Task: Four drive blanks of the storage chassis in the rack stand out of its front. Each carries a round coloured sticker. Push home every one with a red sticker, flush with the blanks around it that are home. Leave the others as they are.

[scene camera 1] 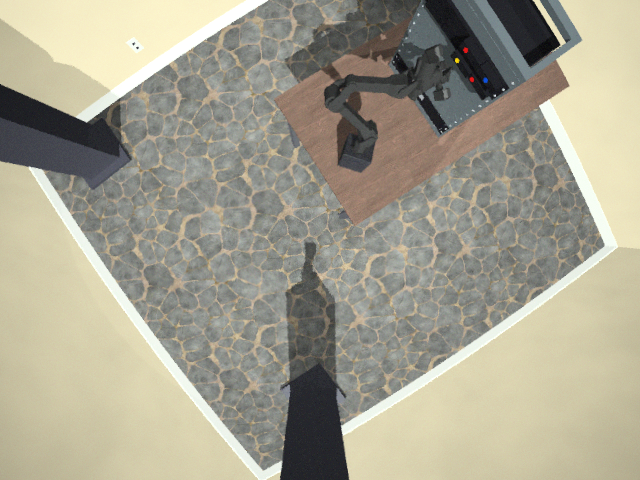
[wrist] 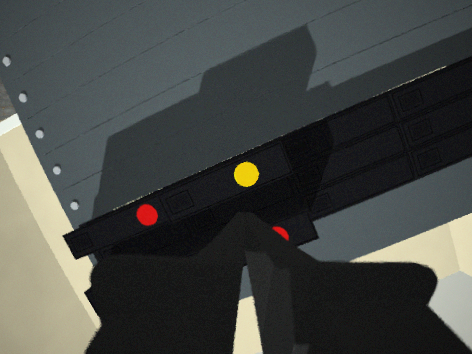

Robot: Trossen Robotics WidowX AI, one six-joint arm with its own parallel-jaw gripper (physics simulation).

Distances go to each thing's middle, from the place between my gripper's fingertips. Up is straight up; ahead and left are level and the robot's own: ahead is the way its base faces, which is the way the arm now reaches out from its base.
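There is the grey rack point(wrist: 116, 107), and my hand is 5 cm to the right of it. My hand is also 18 cm above the rack and 22 cm short of it.
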